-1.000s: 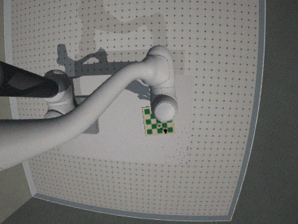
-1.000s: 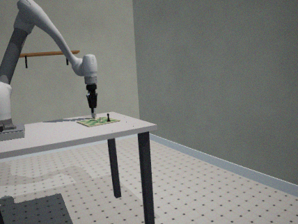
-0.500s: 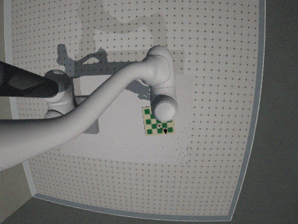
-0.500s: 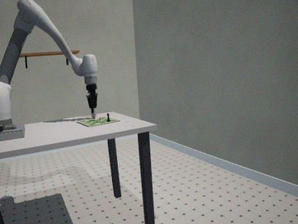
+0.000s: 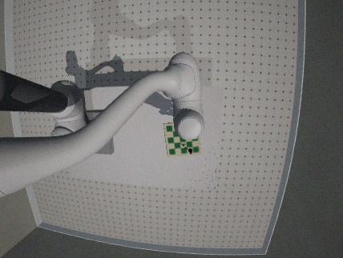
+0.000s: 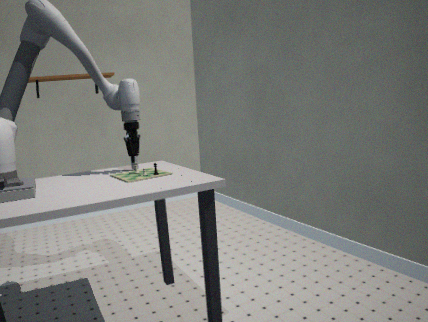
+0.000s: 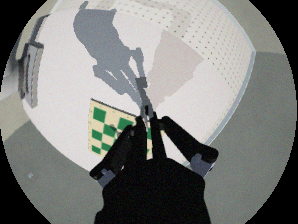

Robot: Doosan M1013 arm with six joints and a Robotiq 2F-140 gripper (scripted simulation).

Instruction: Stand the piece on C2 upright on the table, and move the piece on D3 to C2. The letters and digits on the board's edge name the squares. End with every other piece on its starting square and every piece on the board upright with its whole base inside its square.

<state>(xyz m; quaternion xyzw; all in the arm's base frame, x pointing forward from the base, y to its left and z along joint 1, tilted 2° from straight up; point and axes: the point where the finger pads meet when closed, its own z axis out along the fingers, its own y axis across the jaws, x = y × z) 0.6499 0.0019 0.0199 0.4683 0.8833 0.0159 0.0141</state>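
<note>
My gripper is now 4 cm past the pale piece, 10 cm to the left of it and 1 cm above it. From my hand the other things lie so: chessboard 5 cm behind, 14 cm to the right, 4 cm below.
</note>
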